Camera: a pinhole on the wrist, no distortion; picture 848 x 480 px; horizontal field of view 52.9 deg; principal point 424.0 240.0 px. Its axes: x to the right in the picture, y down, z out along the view. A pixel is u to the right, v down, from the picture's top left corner.
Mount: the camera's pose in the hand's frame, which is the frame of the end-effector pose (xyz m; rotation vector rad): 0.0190 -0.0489 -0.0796 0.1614 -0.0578 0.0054
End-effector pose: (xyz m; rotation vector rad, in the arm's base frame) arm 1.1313 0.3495 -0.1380 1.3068 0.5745 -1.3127
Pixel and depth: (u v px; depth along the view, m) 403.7 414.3 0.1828
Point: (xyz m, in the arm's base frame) 1.0583 0.2623 -0.1282
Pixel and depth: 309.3 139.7 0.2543
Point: 0.9595 0.2408 -0.1109
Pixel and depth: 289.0 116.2 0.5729
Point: 0.7427 0.0202 -0.0020
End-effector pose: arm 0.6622 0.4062 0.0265 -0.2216 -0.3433 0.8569
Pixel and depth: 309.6 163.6 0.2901
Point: 0.6487 0.3118 0.2429
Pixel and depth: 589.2 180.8 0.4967
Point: 0.6720 0.3915 0.4757
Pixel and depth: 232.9 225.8 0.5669
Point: 0.5022 0.2283 0.4801
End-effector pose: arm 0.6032 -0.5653 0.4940 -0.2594 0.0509 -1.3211
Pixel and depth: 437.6 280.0 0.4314
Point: 0.5742 -0.5327 0.8541
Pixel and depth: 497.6 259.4 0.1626
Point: 0.5564 -0.5910 0.5916
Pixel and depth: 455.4 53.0 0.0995
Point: 0.5281 -0.5987 0.5293
